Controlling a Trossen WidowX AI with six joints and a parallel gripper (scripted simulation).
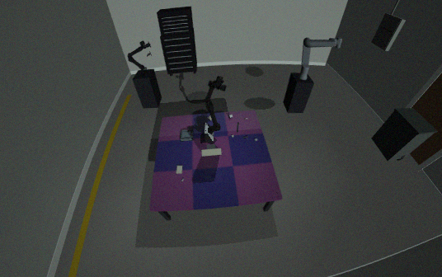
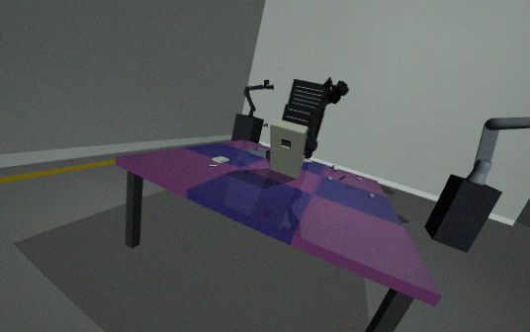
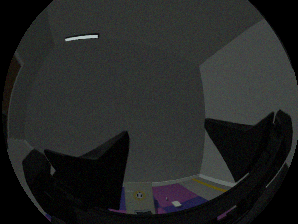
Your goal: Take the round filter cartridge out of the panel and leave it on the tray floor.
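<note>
Now: the round filter cartridge 47 cm ahead of my gripper tip, 43 cm below it and 6 cm to the right of it. From my gripper tip the other things lie so: service panel: 50 cm below, 43 cm ahead, 6 cm to the right; then tray: 65 cm below, 37 cm to the right, 7 cm ahead.
</note>
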